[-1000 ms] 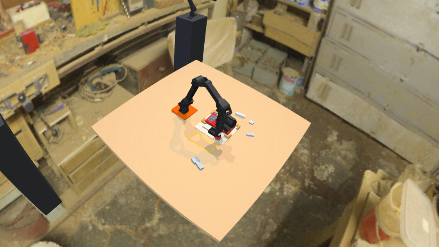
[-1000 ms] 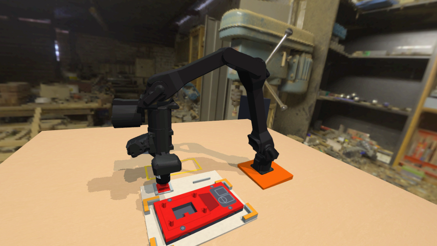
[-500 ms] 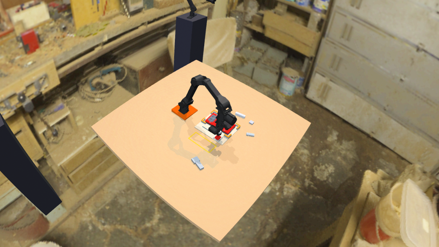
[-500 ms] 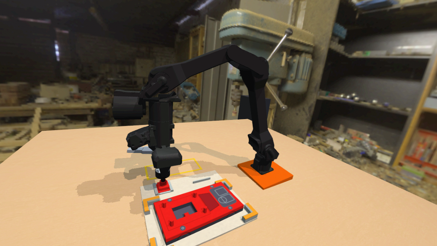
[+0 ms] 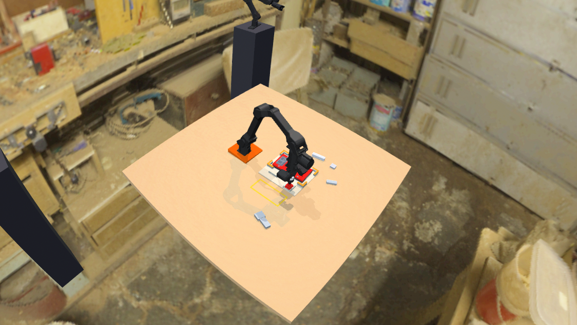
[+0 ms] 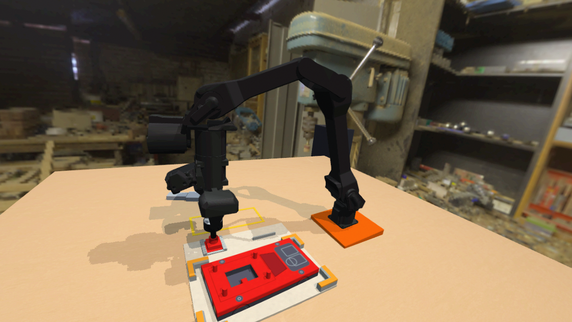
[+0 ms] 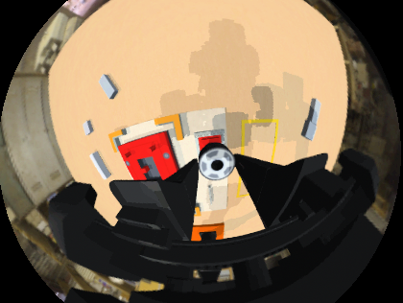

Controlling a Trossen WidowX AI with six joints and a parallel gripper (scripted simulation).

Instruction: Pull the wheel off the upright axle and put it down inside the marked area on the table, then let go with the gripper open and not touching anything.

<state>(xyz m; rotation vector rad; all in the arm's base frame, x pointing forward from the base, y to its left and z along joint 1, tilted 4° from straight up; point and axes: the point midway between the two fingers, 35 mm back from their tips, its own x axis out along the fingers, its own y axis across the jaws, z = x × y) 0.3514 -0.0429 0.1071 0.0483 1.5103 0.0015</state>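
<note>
The black upright axle lies 30 mm below my gripper tip. Also, from my gripper tip: wheel (right at my gripper tip).
</note>
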